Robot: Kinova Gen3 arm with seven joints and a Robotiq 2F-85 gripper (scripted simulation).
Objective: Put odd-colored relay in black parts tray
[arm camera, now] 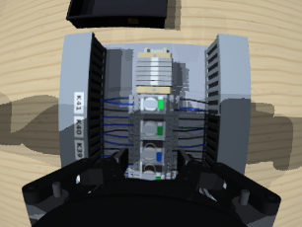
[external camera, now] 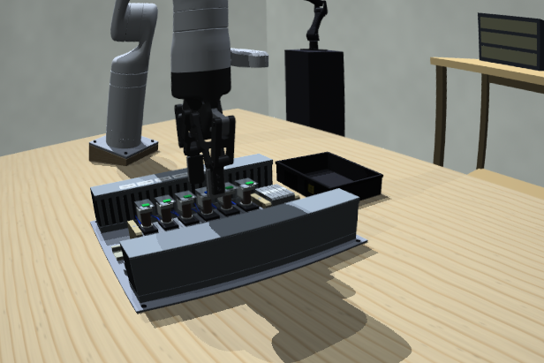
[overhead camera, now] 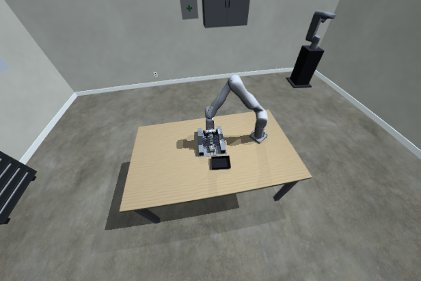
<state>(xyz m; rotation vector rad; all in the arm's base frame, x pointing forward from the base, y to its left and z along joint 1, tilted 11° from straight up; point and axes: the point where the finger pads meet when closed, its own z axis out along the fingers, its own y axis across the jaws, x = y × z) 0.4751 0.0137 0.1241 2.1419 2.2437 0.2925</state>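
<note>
My gripper is now 4 cm above the relay. Round my hand: black parts tray (8 cm behind, 25 cm to the left, 7 cm below).
</note>
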